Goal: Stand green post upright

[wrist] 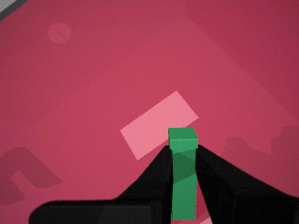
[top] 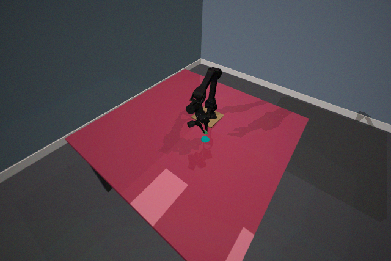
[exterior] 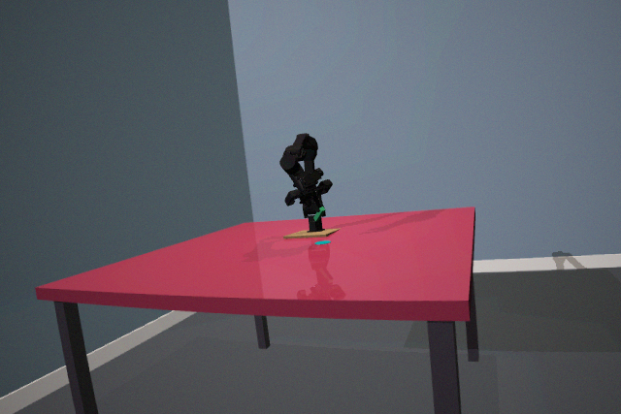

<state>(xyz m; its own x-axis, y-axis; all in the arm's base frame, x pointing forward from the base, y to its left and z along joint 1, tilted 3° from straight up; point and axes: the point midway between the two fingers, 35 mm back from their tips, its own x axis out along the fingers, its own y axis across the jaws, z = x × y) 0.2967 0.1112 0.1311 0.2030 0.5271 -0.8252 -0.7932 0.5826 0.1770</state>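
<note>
My gripper tip is 40 mm past the cyan circle, 20 mm to the left of it and 120 mm above it. From my gripper tip the other things lie so: green post (10 mm behind, 10 mm to the right, 10 mm below).
</note>
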